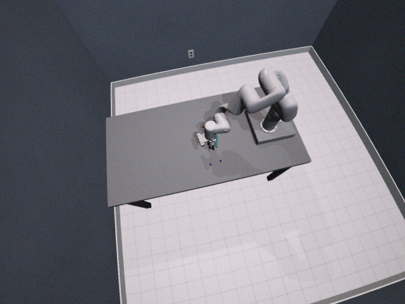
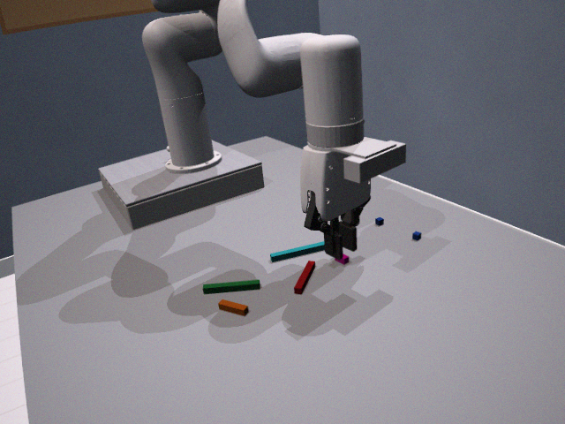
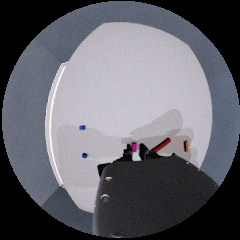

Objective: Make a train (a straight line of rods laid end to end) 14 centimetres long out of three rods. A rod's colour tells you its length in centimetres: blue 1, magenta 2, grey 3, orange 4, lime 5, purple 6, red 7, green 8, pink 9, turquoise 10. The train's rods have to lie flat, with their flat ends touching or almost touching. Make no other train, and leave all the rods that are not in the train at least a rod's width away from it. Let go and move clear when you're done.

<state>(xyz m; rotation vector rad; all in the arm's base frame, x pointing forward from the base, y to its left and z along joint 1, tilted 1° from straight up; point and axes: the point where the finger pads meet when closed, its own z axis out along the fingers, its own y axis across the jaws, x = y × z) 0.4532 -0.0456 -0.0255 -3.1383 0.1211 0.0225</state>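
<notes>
The magenta rod is 3 cm below my hand. The rest, counted from my hand: green rod 15 cm to the right, 7 cm behind, 3 cm below; then red rod 7 cm to the right, 3 cm below, 1 cm behind; then turquoise rod 6 cm behind, 3 cm below, 2 cm to the right.
</notes>
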